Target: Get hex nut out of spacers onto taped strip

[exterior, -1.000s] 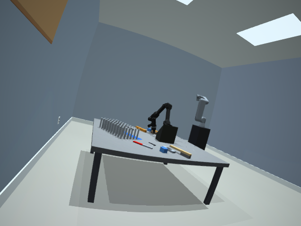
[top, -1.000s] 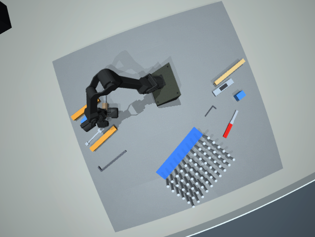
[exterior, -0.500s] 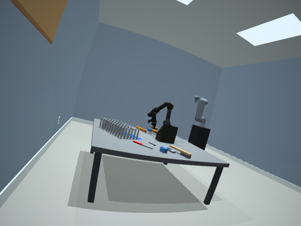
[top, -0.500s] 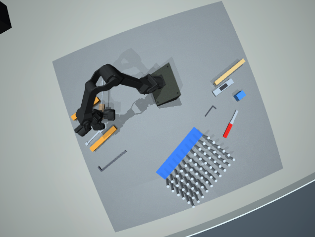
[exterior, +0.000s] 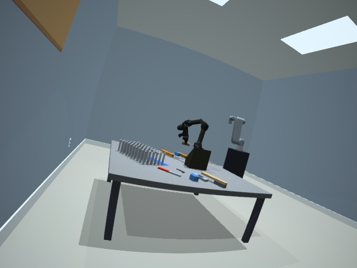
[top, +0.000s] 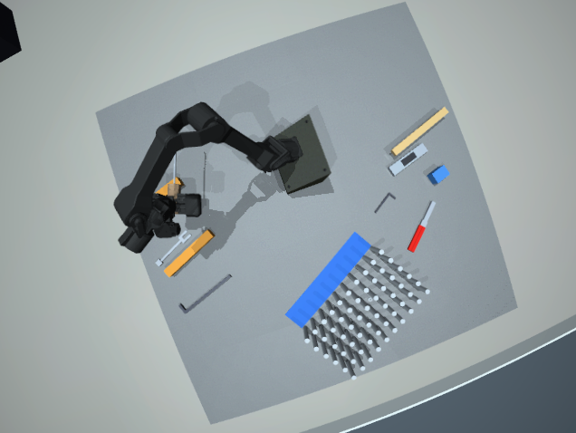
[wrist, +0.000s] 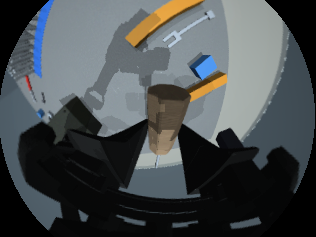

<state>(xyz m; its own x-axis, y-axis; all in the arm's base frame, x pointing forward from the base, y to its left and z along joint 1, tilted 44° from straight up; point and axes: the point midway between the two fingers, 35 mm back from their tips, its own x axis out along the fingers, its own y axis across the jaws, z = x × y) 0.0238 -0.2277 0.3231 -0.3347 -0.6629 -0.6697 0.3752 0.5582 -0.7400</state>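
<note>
Now: gripper tip 450 mm short of the blue taped strip, 350 mm to the right of it and 170 mm above it. From my gripper tip the other things lie so: wooden-handled screwdriver 100 mm behind, 40 mm to the left; then grey block 150 mm ahead, 780 mm to the left, 160 mm below; then wrench 130 mm ahead, 140 mm to the right, 170 mm below.
</note>
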